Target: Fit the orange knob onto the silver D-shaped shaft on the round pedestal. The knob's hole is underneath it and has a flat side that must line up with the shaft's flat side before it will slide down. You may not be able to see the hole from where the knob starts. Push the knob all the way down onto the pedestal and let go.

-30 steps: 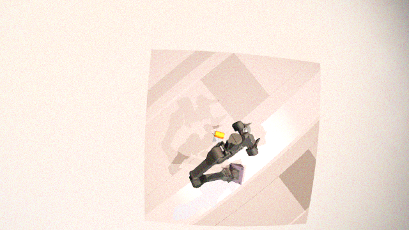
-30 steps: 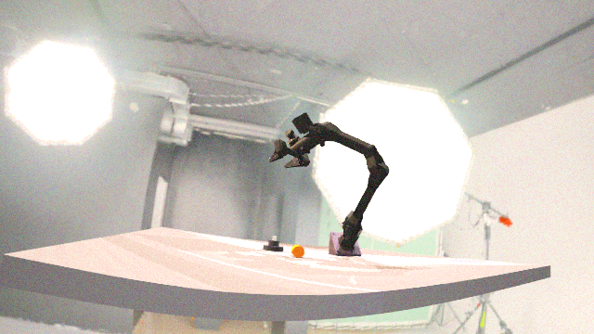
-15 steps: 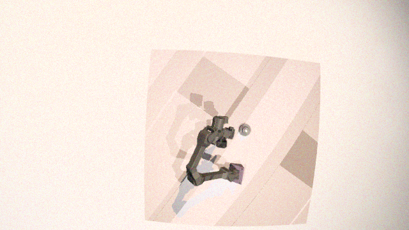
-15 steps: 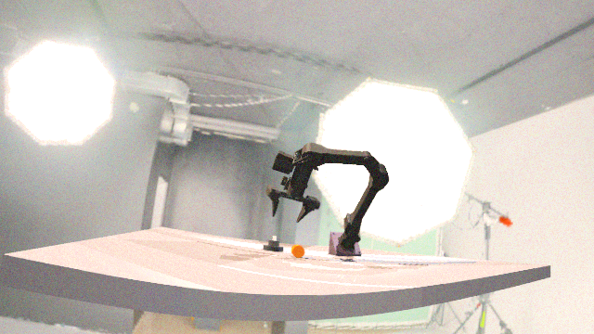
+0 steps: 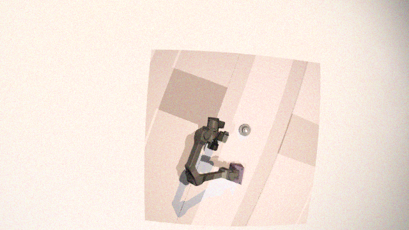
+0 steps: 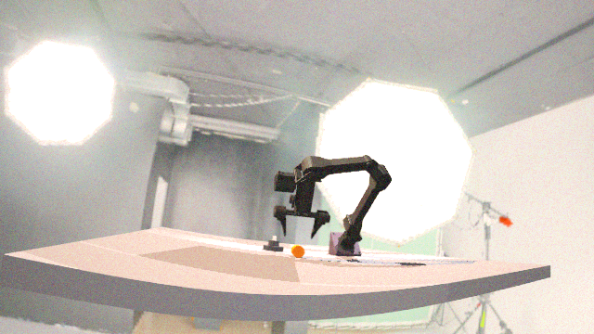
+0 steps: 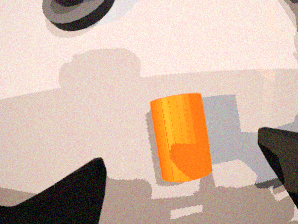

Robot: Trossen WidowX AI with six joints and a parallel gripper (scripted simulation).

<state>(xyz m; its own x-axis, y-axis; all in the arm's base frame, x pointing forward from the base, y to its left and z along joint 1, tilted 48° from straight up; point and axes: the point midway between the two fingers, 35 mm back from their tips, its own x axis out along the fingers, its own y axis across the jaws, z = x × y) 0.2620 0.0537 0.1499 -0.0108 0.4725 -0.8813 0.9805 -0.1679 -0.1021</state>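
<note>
Now: the orange knob 10 mm to the left of my gripper tip and 50 mm below it. Also, from my gripper tip: dark round pedestal 40 mm ahead, 180 mm to the right, 40 mm below.
</note>
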